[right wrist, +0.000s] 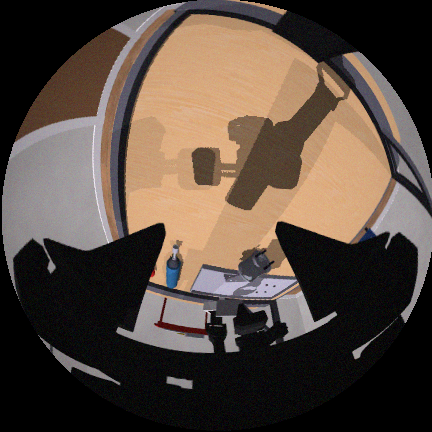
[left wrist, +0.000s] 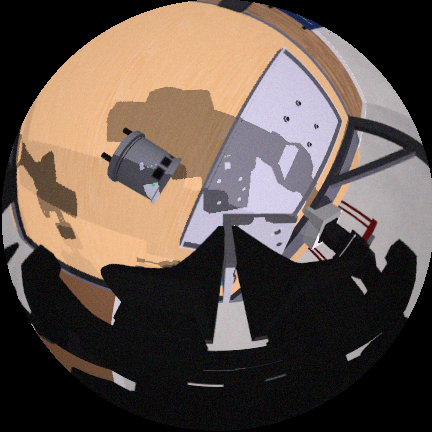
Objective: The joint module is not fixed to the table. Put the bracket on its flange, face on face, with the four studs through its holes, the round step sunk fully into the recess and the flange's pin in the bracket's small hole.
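Places are measured from the left arm's base along level axes (x ahead, y up, z right), in metres.
Pixels of known places: left gripper, fingertip midpoint: (right wrist: 239, 304) (left wrist: 226, 230); right gripper, fingertip midpoint: (right wrist: 221, 227); left arm's base at its link origin: (left wrist: 327, 229).
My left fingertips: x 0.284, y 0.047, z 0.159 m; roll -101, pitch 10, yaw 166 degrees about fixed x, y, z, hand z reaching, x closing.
Observation:
For each thing: its top centre in the pictures, then the offset to it from my left fingertips. "pt": a spot on its surface instead.
- joint module at a spot on its surface: (left wrist: 140, 162) pt dx +0.058, dy -0.051, dz +0.063 m
- blue-handled tool at a spot on its surface: (right wrist: 172, 275) pt dx +0.083, dy -0.069, dz -0.175 m
- red item at its top centre: (right wrist: 146, 270) dx +0.107, dy -0.075, dz -0.265 m
- pale grey block at its top centre: (left wrist: 327, 229) (right wrist: 215, 311) dx -0.285, dy -0.047, dz -0.160 m
My left gripper (left wrist: 226, 230) is shut on the grey bracket (left wrist: 260, 218), whose plate with holes extends right of the fingers. The joint module (left wrist: 140, 162) (right wrist: 254, 266) is a dark grey cylinder, tilted over onto its side. Its black studs point to the upper left in the left wrist view and right in the right wrist view. Whether it rests on the table is unclear. The bracket and module are apart. Flange face, recess and pin are hidden. My right gripper (right wrist: 221, 227) is wide open and empty, high above the table.
A pale plate (left wrist: 310, 90) (right wrist: 212, 286) with small holes lies near the module. A blue-handled tool (right wrist: 172, 275) stands near the table edge, with a red item (right wrist: 152, 273) beside it. A pale grey block (left wrist: 322, 222) is at right. Dark frame bars (left wrist: 372, 165) border the table.

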